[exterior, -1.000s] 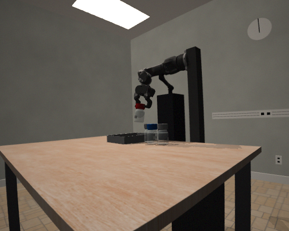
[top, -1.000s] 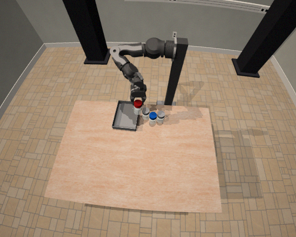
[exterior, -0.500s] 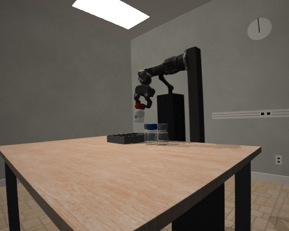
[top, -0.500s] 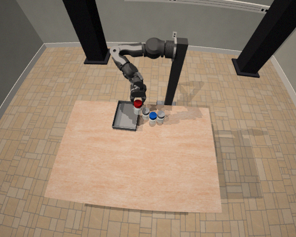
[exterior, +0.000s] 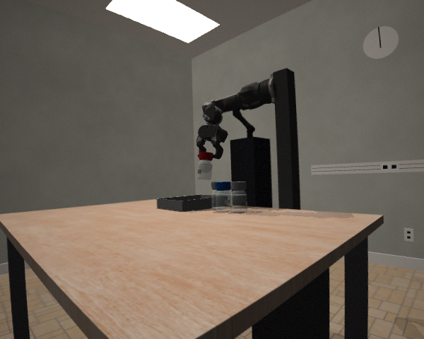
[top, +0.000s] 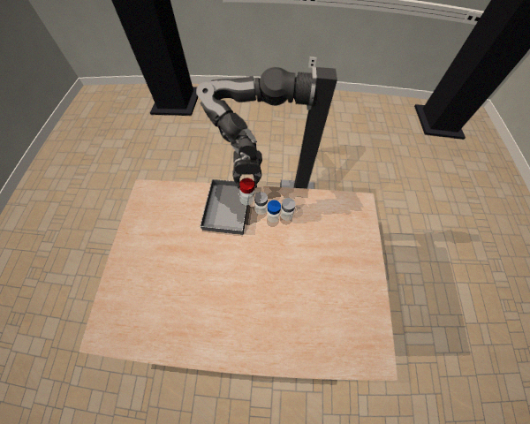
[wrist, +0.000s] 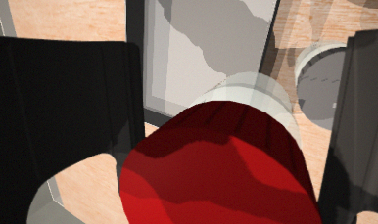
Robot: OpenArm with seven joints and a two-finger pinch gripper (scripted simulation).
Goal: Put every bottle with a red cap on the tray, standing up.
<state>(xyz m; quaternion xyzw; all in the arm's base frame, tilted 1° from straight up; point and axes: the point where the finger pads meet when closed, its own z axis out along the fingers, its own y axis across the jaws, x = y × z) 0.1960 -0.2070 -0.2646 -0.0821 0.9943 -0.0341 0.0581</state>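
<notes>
Right now the red-capped bottle is 4 cm below my hand and 2 cm ahead of it. From my hand the other things lie so: blue-capped bottle: 16 cm below, 11 cm to the left, 4 cm ahead; then dark grey tray: 19 cm below, 10 cm to the right, 1 cm ahead.
</notes>
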